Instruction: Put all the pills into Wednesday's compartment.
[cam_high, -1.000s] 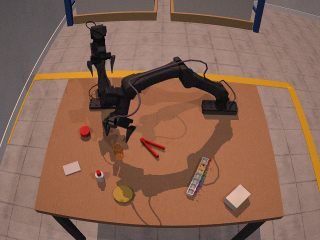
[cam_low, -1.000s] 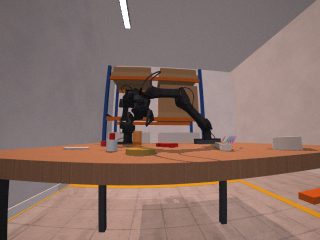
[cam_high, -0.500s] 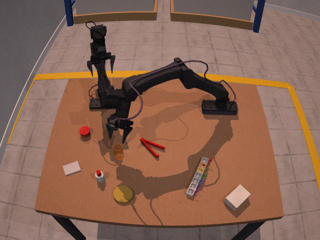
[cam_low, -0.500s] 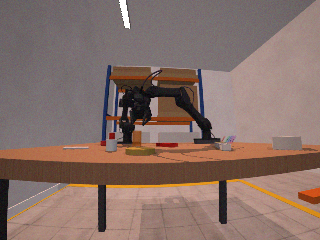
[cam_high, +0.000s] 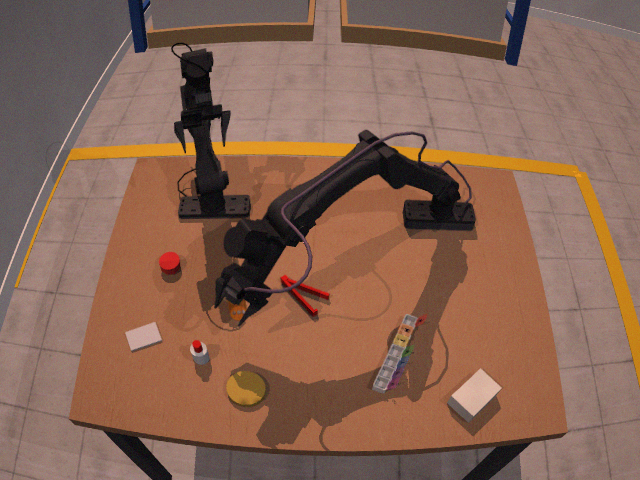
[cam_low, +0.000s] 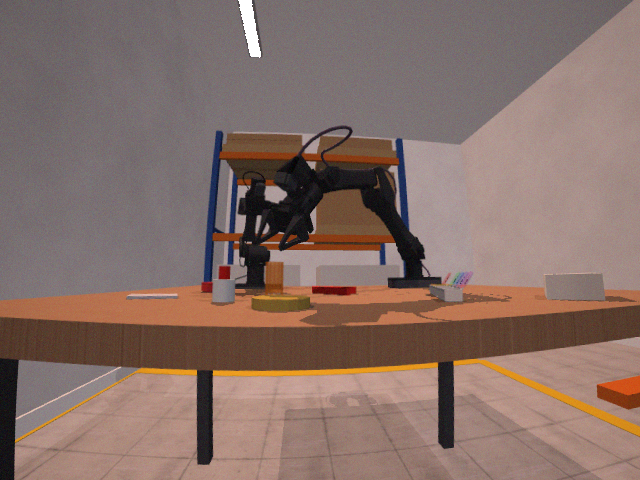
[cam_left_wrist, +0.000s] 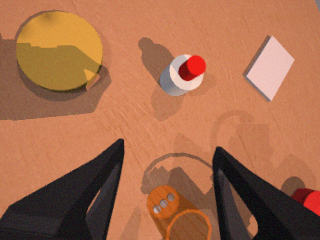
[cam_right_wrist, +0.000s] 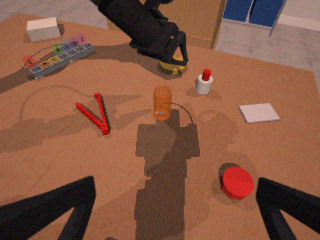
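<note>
Now: left hand 9 cm above the orange vial and 8 cm past it. Also, from my left hand: white card 23 cm to the right, 11 cm below, 2 cm ahead; then yellow disc 13 cm ahead, 10 cm below, 4 cm to the left; then red-capped bottle 8 cm below, 7 cm to the right, 6 cm ahead.
</note>
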